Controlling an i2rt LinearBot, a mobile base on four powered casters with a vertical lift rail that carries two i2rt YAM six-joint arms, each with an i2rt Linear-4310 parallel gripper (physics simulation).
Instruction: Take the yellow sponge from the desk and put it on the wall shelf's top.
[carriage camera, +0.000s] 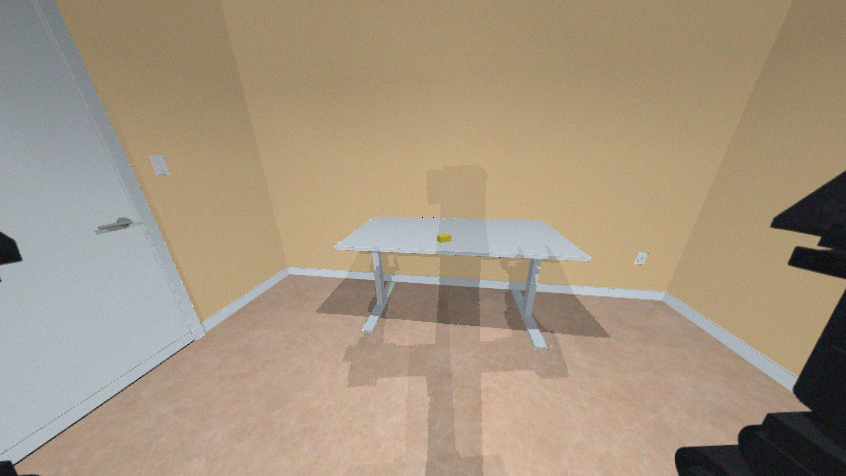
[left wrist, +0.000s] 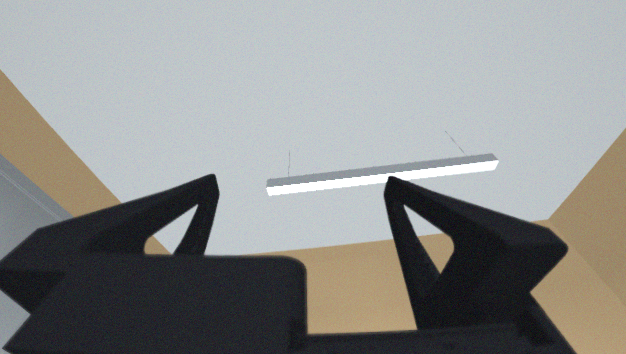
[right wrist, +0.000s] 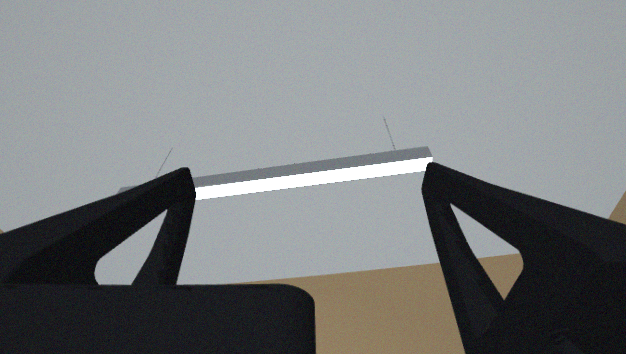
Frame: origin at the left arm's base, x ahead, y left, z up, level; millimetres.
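Where they show: left gripper, between the fingertips: (left wrist: 302, 184); right gripper, between the fingertips: (right wrist: 308, 178).
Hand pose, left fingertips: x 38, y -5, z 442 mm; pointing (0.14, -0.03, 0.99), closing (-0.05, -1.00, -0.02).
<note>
Each offset is from my left fingertips to the top centre of the thing. "spot": to the spot under its first point. Level surfaces: height alone.
The small yellow sponge {dx +1282, dy -517, dz -527 mm} (carriage camera: 443, 238) lies on the white desk {dz -565 mm} (carriage camera: 390, 232), near the middle of its front part, across the room in the carriage view. The wall shelf does not show in the views. My left gripper (left wrist: 302, 184) is open and empty, with its fingers wide apart against the ceiling in the left wrist view; a dark bit of it shows at the left edge of the carriage view. My right gripper (right wrist: 308, 178) is open and empty, pointing up toward the ceiling; part of it shows at the right edge of the carriage view. Both grippers are far from the sponge.
A white door (carriage camera: 59, 266) with a lever handle {spot: dx +1142, dy +1291, dz -360 mm} (carriage camera: 118, 224) is at the left. The desk stands on two legs near the back wall (carriage camera: 354, 118). An outlet (carriage camera: 641, 258) is on the wall right of the desk. A ceiling lamp (left wrist: 340, 182) (right wrist: 310, 180) hangs above.
</note>
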